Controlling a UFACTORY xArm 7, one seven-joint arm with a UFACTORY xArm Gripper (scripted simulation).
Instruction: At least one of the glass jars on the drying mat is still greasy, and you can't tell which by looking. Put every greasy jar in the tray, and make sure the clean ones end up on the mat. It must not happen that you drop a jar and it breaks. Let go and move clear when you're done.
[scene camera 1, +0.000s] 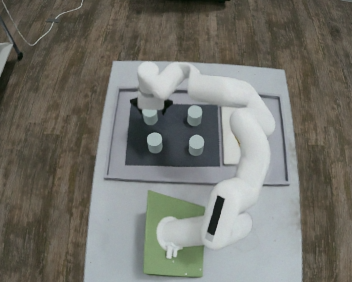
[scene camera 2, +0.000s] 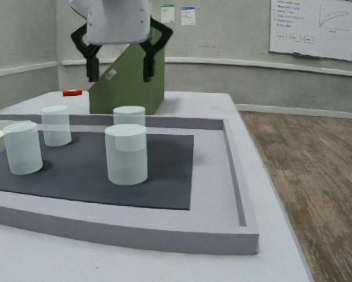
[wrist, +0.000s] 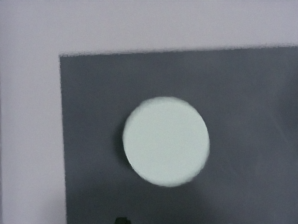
Note:
I see my gripper (scene camera 2: 120, 81), a pale glass jar (scene camera 2: 126, 148), a pale glass jar (scene camera 2: 55, 119), a pale glass jar (scene camera 2: 28, 159) and a dark drying mat (scene camera 1: 173, 127).
The dark drying mat also shows in the wrist view (wrist: 238, 94).

